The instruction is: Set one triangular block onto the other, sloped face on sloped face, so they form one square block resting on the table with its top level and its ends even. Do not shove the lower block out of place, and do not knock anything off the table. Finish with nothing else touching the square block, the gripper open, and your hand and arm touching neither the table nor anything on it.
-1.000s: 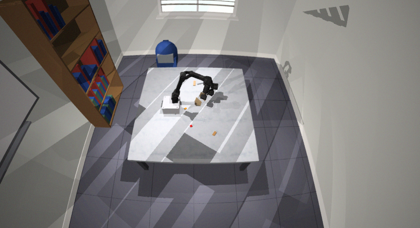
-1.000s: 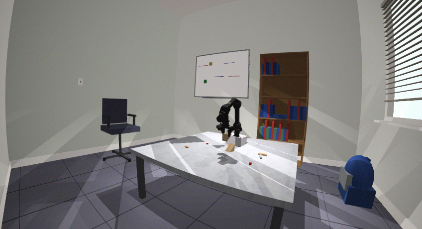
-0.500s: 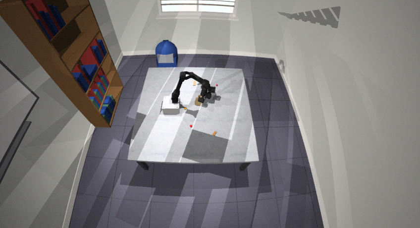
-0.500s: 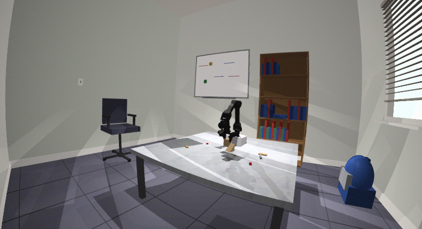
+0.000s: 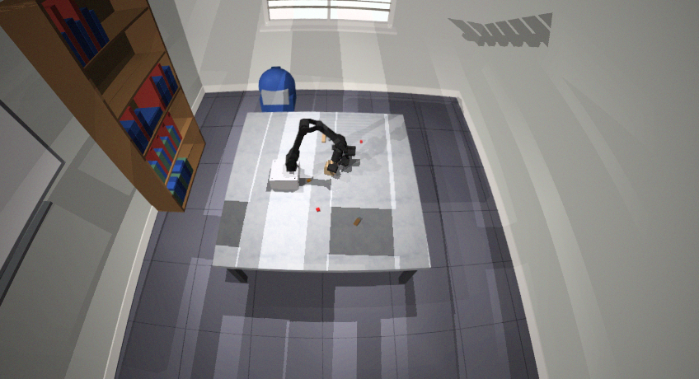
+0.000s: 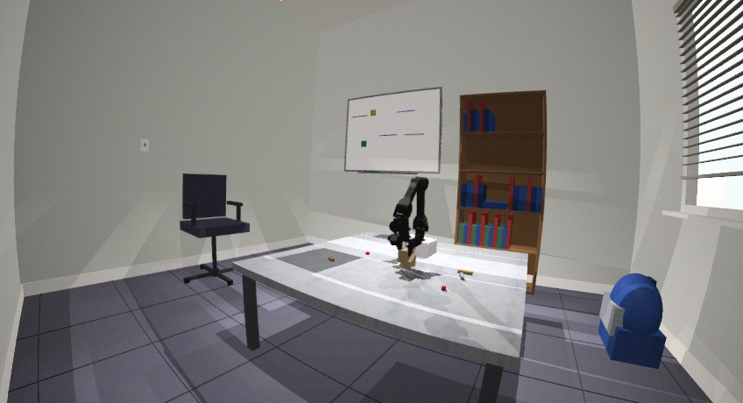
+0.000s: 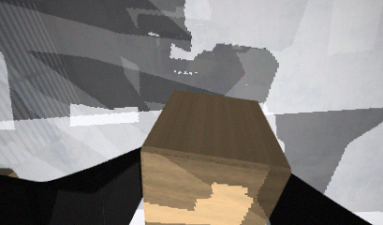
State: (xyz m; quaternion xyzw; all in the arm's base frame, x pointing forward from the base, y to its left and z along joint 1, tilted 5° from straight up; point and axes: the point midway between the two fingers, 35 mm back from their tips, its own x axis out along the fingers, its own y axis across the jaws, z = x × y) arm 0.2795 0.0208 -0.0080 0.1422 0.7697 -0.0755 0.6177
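Right now my gripper tip is 1 cm below the wooden triangular block and 1 cm short of it. From my gripper tip the other things lie so: red cube 28 cm to the right, 11 cm behind, 6 cm below; then grey bar 31 cm to the left, 6 cm below, 2 cm ahead; then orange block 17 cm behind, 6 cm to the right, 6 cm below.
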